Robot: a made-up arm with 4 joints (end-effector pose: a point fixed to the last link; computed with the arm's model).
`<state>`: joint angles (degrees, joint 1 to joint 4).
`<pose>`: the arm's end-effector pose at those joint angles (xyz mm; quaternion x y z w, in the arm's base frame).
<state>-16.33 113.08 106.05 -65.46</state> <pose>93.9 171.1 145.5 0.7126 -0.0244 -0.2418 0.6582</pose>
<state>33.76 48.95 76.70 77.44</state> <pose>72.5 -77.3 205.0 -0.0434 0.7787 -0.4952 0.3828</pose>
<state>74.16 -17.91 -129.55 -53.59</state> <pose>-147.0 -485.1 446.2 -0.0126 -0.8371 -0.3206 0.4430</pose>
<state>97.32 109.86 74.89 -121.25</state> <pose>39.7 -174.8 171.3 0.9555 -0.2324 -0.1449 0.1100</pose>
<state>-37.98 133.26 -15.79 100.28</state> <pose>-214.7 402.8 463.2 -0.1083 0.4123 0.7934 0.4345</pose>
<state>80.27 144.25 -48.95 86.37</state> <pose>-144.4 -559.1 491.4 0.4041 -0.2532 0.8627 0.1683</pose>
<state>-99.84 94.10 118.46 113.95</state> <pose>-77.6 75.3 -83.0 0.0005 -0.1652 0.9672 0.1931</pose>
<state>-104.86 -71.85 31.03 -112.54</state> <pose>131.6 175.5 -369.5 0.0860 0.9161 0.3883 0.0512</pose>
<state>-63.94 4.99 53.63 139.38</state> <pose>273.2 241.4 211.0 -0.4973 -0.3016 -0.8134 0.0115</pose>
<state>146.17 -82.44 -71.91 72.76</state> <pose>236.7 -559.7 -264.2 -0.9385 0.1020 0.1008 0.3140</pose>
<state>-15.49 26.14 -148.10 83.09</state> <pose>-213.7 275.1 525.6 0.4328 -0.8677 -0.1081 0.2195</pose>
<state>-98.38 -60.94 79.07 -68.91</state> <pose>128.2 23.5 -216.5 -0.2185 0.9437 -0.0241 0.2471</pose>
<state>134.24 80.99 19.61 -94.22</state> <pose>158.3 -183.4 -146.2 0.9680 -0.1018 0.0507 0.2238</pose>
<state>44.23 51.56 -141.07 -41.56</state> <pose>-88.5 -48.2 804.0 -0.5093 -0.5897 -0.2710 0.5653</pose>
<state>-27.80 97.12 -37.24 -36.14</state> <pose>44.4 239.5 724.4 -0.4807 -0.2385 -0.4363 0.7223</pose>
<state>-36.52 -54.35 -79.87 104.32</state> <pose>205.9 447.1 572.6 0.3813 -0.2143 -0.2703 0.8577</pose>
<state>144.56 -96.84 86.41 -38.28</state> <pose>57.0 -281.2 328.9 0.1631 -0.4600 0.7739 0.4036</pose>
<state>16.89 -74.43 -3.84 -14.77</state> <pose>210.2 408.2 748.1 0.1210 -0.1318 0.6899 0.7015</pose>
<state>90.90 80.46 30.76 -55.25</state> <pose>155.0 -253.7 13.1 0.8429 0.2201 -0.0764 0.4850</pose>
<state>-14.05 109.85 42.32 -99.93</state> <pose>18.9 2.3 404.7 0.2326 -0.1019 -0.0687 0.9648</pose>
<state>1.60 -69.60 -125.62 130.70</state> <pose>156.5 1.8 622.8 0.8810 0.1600 -0.2300 0.3812</pose>
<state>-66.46 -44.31 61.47 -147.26</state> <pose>218.1 341.5 -50.5 0.3819 0.7349 0.5409 0.1466</pose>
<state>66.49 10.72 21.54 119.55</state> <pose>308.9 -312.5 291.9 0.0994 0.5796 -0.6858 0.4288</pose>
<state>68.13 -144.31 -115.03 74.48</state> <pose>297.2 -455.7 587.3 -0.9058 -0.0599 -0.4116 0.0808</pose>
